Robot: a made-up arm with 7 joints.
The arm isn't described. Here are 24 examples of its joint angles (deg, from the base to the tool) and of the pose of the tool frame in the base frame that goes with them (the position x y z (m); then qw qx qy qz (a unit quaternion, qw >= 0)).
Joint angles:
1: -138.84 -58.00 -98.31 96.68 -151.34 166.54 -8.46
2: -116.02 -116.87 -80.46 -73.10 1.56 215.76 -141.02
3: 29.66 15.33 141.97 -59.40 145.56 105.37 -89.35
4: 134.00 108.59 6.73 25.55 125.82 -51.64 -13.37
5: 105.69 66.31 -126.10 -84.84 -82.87 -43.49 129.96
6: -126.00 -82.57 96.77 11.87 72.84 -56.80 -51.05
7: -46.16 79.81 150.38 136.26 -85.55 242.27 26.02
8: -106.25 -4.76 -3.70 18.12 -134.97 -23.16 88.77
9: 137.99 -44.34 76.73 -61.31 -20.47 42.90 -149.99
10: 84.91 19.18 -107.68 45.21 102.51 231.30 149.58
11: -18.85 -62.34 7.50 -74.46 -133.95 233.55 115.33
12: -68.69 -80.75 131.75 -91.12 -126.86 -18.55 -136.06
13: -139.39 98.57 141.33 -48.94 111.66 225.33 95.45
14: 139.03 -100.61 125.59 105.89 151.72 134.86 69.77
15: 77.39 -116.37 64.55 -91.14 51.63 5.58 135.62
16: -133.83 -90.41 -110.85 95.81 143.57 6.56 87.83
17: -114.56 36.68 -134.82 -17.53 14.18 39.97 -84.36
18: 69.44 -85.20 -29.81 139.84 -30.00 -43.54 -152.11
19: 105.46 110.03 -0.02 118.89 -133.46 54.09 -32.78
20: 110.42 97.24 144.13 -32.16 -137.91 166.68 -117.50
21: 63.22 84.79 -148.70 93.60 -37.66 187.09 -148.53
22: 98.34 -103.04 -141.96 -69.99 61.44 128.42 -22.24
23: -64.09 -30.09 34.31 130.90 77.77 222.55 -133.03
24: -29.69 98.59 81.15 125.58 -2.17 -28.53 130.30
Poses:
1: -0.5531 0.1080 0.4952 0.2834 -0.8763 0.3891 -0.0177
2: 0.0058 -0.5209 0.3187 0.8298 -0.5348 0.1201 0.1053
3: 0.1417 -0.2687 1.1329 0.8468 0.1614 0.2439 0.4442
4: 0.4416 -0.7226 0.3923 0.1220 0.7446 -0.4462 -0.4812
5: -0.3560 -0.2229 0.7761 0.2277 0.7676 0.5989 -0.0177
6: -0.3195 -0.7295 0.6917 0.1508 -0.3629 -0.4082 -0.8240
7: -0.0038 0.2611 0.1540 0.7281 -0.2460 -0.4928 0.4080
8: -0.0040 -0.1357 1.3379 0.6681 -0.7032 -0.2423 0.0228
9: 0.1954 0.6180 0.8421 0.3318 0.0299 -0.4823 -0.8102
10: 0.4137 -0.1585 0.9552 0.2092 0.8589 -0.3743 -0.2802
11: 0.0357 -0.0483 0.9020 0.1585 0.6061 0.6742 0.3912
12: -0.4131 -0.3878 0.1564 0.4610 -0.8431 0.0739 -0.2667
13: 0.2516 0.6463 0.4006 0.6547 0.5999 0.4368 -0.1438
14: -0.2273 -0.0206 0.7066 0.7259 0.6379 -0.0865 0.2423
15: 0.6624 0.3146 0.4670 0.4491 -0.3127 0.4497 0.7059
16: -0.6380 0.3035 0.4975 0.0481 -0.7819 -0.3640 0.5038
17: 0.3094 0.3340 1.1688 0.3649 -0.1099 -0.4703 -0.7960
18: 0.2785 -0.1725 0.1560 0.5327 -0.0751 0.0044 0.8430
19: -0.0676 -0.3047 0.8842 0.5030 0.2545 0.0641 0.8235
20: 0.5154 -0.4343 0.4357 0.0658 -0.5326 0.7993 -0.2705
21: -0.0033 -0.4807 0.1431 0.8271 0.4957 0.1734 -0.2002
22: -0.2890 0.3925 0.1122 0.5672 0.3807 -0.7151 -0.1481
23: 0.1823 -0.0353 0.3787 0.7534 0.5086 -0.1257 -0.3975
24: 0.2007 0.3167 0.5680 0.2381 0.2105 -0.6894 0.6509
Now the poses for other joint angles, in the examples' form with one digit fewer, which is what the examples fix.
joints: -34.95 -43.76 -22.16 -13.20 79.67 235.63 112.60
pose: 0.483 -0.283 0.892 0.348 0.666 -0.558 -0.353
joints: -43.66 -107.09 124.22 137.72 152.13 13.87 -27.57
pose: 0.095 0.142 0.798 0.662 0.331 0.237 0.629
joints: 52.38 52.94 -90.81 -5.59 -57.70 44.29 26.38
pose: -0.513 -0.436 1.003 0.323 0.100 -0.716 0.611
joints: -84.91 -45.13 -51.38 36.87 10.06 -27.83 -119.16
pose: -0.347 -0.710 0.794 0.171 -0.974 0.044 0.141
